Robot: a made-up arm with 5 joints.
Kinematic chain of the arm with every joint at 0, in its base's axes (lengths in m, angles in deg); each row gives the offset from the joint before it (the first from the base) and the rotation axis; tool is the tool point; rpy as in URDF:
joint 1: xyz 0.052 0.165 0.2 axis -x
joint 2: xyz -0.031 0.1 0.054 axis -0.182 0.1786 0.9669
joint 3: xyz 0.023 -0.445 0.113 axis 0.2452 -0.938 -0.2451
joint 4: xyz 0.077 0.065 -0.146 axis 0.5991 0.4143 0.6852
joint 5: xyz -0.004 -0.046 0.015 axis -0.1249 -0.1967 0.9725
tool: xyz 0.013 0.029 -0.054 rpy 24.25 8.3 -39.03
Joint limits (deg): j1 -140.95..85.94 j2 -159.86..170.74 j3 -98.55..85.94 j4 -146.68..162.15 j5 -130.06..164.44
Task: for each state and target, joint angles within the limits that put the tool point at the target. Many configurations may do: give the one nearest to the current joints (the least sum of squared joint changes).
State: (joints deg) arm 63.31 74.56 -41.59 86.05 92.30
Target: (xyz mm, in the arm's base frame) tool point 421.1 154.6 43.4
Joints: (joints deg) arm 78.08 105.95 -23.48 83.27 93.83
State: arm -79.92 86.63 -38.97 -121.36 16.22
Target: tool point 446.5 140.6 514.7
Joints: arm -89.37 129.99 -68.41 -118.84 16.92
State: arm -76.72 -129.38 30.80 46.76 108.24
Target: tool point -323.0 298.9 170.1
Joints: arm -88.14 -94.68 20.11 62.10 97.48
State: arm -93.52 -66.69 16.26 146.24 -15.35
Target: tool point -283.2 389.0 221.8
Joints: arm -46.01 -110.85 -6.54 134.45 -19.30
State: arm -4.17 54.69 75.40 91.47 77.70
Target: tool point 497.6 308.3 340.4
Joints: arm 12.86 59.57 81.37 70.04 97.00
